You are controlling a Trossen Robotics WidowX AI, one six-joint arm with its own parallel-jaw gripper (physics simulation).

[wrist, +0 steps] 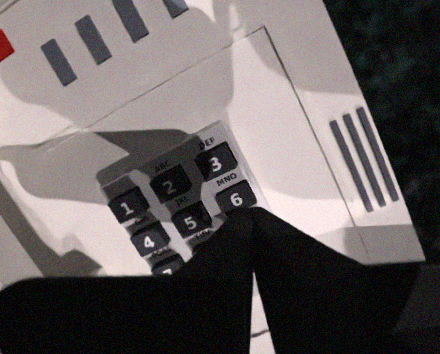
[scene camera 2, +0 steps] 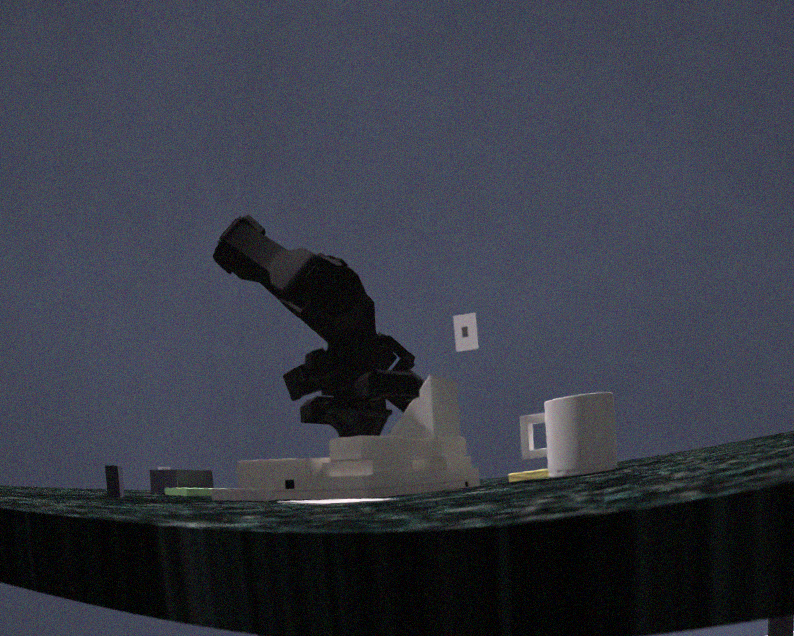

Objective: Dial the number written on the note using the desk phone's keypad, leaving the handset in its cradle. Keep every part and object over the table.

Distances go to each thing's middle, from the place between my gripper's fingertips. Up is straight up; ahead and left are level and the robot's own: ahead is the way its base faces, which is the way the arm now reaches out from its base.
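The 6 key (wrist: 239, 195) is where I start, with my hand 1 cm short of it. Counting from my hand, the 2 key (wrist: 173, 183) is 3 cm ahead and 1 cm to the left, while the 3 key (wrist: 219, 160) is 2 cm ahead. As for the 5 key (wrist: 194, 219), it is 1 cm to the left of my hand and 1 cm ahead of it.
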